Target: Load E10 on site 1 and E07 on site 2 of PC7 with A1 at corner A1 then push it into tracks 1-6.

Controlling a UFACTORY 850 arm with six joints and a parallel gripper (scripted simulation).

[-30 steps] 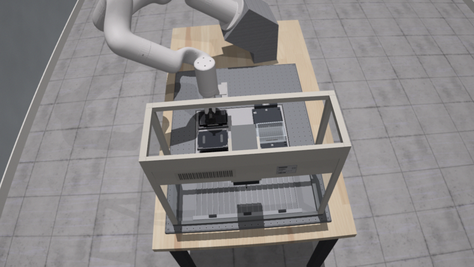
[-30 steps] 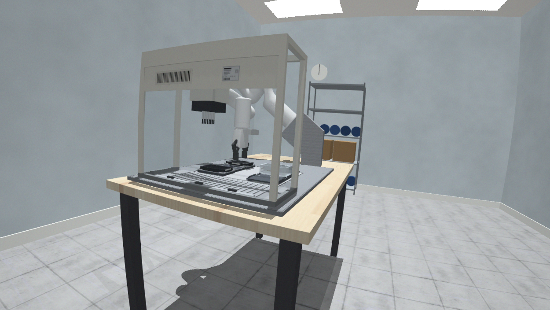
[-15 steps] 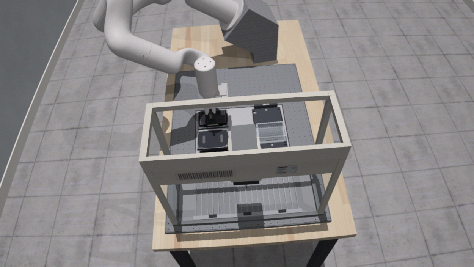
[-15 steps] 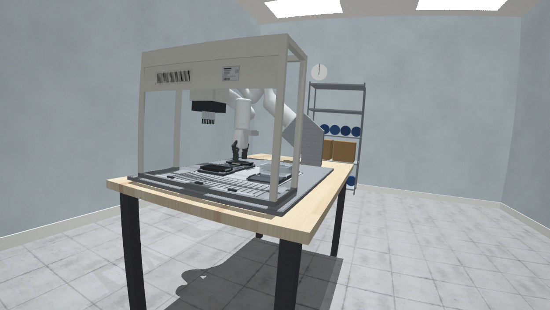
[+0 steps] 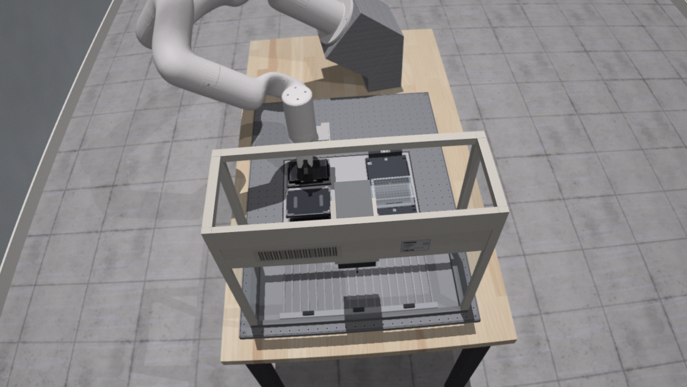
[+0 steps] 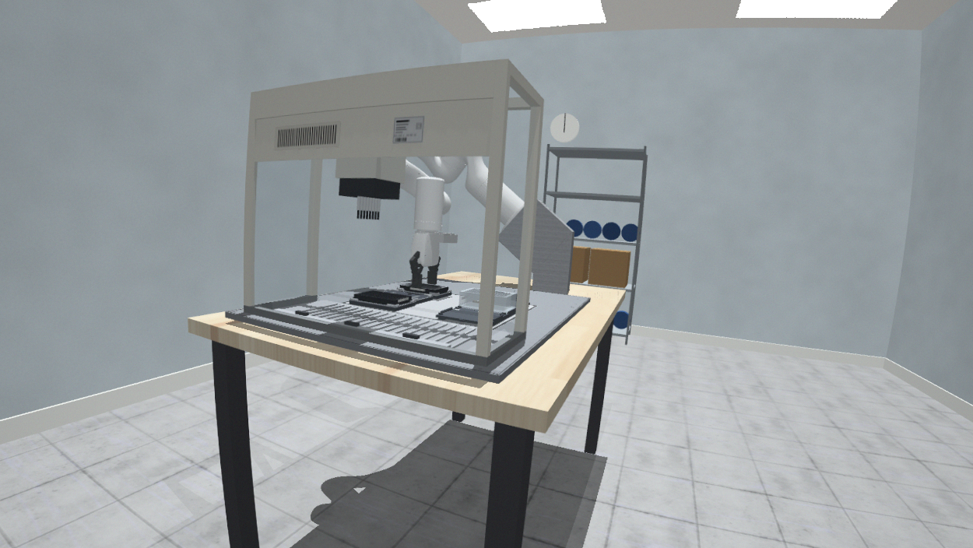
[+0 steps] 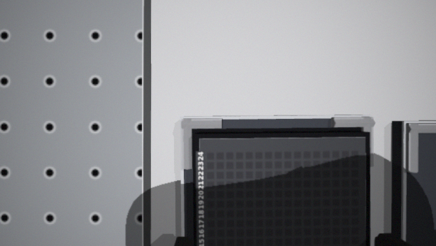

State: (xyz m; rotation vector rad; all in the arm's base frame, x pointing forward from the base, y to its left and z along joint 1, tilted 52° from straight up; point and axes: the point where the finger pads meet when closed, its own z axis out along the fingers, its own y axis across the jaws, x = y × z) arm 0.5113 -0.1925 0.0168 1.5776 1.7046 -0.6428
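Right now my hand is 3 cm above the nest S1. Round my hand: dark plate carrier PC7: 11 cm ahead, 26 cm to the left, 2 cm below; then black 96-well plate E01: 22 cm ahead, 2 cm below; then nest S2: 11 cm ahead, 3 cm below.
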